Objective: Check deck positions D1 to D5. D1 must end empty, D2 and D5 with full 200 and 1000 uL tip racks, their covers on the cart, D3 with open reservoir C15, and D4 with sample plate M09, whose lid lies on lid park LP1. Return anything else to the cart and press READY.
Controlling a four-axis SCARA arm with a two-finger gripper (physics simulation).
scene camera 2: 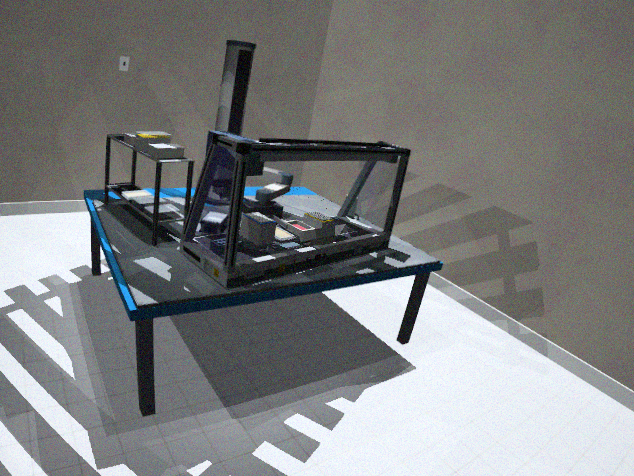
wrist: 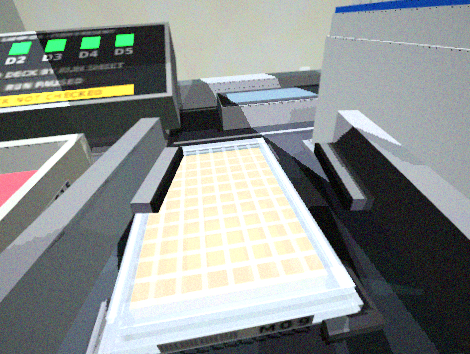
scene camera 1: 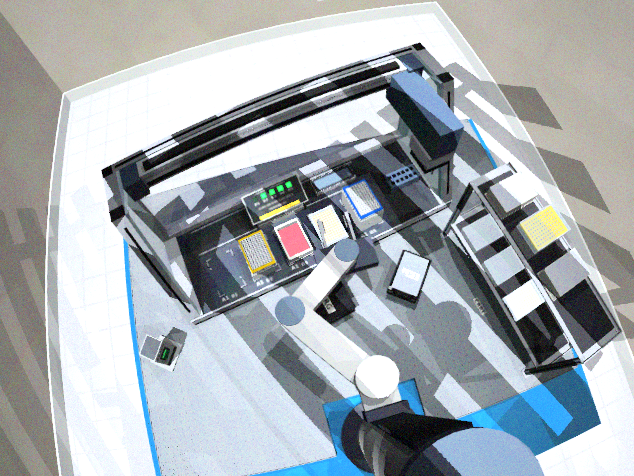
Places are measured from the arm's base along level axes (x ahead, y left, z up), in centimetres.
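Pixels of known places: gripper, between the fingertips: (scene camera 2: pixel 277 227) (wrist: pixel 247 133) (scene camera 1: pixel 331 216).
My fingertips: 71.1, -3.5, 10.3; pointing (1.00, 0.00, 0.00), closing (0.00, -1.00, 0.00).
Behind a point stands the place of what it marks, as x, y, z.
My gripper (scene camera 1: pixel 335 226) @[71.1, -3.5, 10.3] (wrist: pixel 247 133) @[71.1, -3.5, 10.3] is open. Its fingers straddle the sample plate M09 (scene camera 1: pixel 330 225) @[69.7, -2.6, 7.1] (wrist: pixel 225 215) @[68.3, -2.4, 7.5] at D4; the left pad overlaps the plate's left edge in the wrist view, and the right pad stands clear. Whether the plate is fully seated is unclear. The red-filled reservoir (scene camera 1: pixel 293 239) @[68.1, 10.3, 7.4] (scene camera 2: pixel 299 226) @[63.7, 13.2, 6.9] (wrist: pixel 15 185) @[71.3, 10.6, 7.4] stands at D3. The orange-rimmed tip rack (scene camera 1: pixel 257 252) (scene camera 2: pixel 319 217) is at D2, the blue-rimmed tip rack (scene camera 1: pixel 362 198) @[72.1, -13.9, 15.9] (scene camera 2: pixel 258 231) (wrist: pixel 395 85) @[71.0, -10.0, 12.3] at D5. D1 holds nothing. The display panel (scene camera 1: pixel 273 202) @[80.4, 13.6, 12.5] (wrist: pixel 85 65) @[81.4, 9.9, 12.6] shows green D2 to D5 lamps.
The cart (scene camera 1: pixel 458 210) @[57.7, -40.5, 21.2] (scene camera 2: pixel 156 204) @[62.1, -55.4, 19.3] holds a yellow rack (scene camera 1: pixel 543 226) @[38.6, -51.6, 43.3] (scene camera 2: pixel 153 135) @[43.2, -53.6, 43.1] and several pale items. A black-rimmed, white-topped stand (scene camera 1: pixel 410 275) @[46.1, -22.5, 7.1] and a dark labelled block (scene camera 1: pixel 335 304) @[43.9, 2.9, 6.3] are before the deck. A green-button box (scene camera 1: pixel 164 353) @[40.2, 58.7, 10.7] is left. The instrument head (scene camera 1: pixel 427 115) @[73.9, -30.8, 49.9] overhangs the right side.
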